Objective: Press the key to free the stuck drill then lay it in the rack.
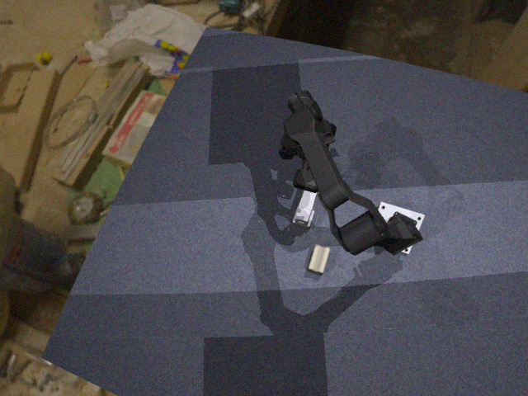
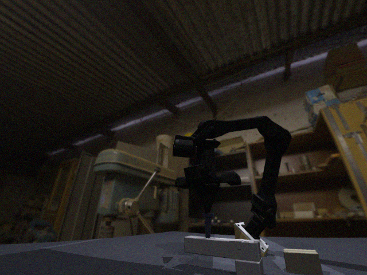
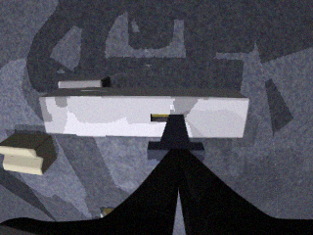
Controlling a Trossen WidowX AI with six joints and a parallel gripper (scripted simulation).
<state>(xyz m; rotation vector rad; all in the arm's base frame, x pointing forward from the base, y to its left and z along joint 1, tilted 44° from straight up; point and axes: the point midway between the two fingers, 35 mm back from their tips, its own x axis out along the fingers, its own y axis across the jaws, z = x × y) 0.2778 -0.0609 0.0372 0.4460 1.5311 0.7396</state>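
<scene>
My gripper tip is now 3 cm above the dark peg. Also, from my gripper tip: grey block: 9 cm below, 3 cm to the left, 1 cm behind; then tan rack: 19 cm to the left, 11 cm below, 11 cm behind.
</scene>
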